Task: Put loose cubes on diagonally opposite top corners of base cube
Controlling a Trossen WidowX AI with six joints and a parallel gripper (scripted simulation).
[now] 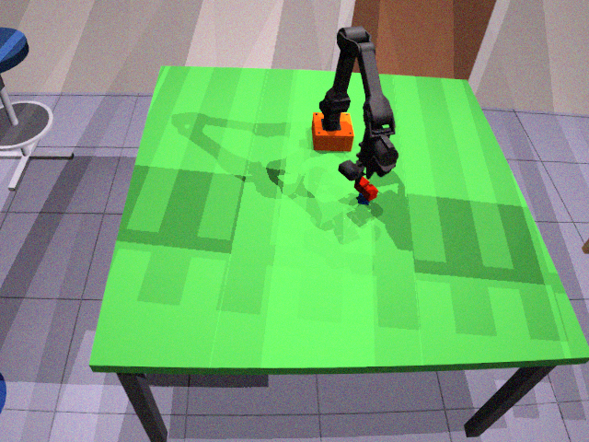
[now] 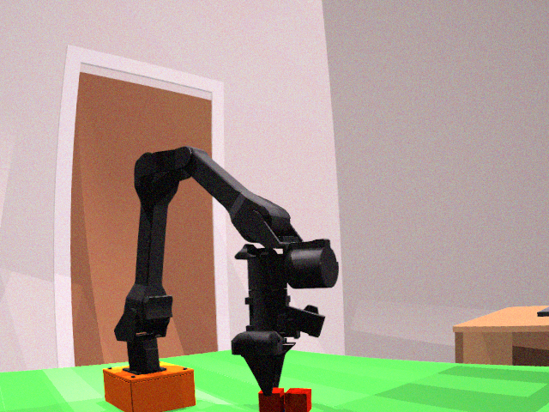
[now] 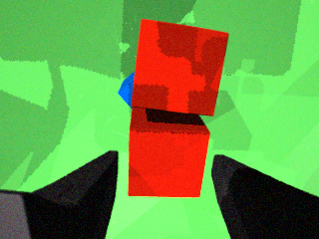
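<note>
Right now the blue cube is 2 cm ahead of my gripper tip, 1 cm to the left of it and 5 cm below it.
</note>
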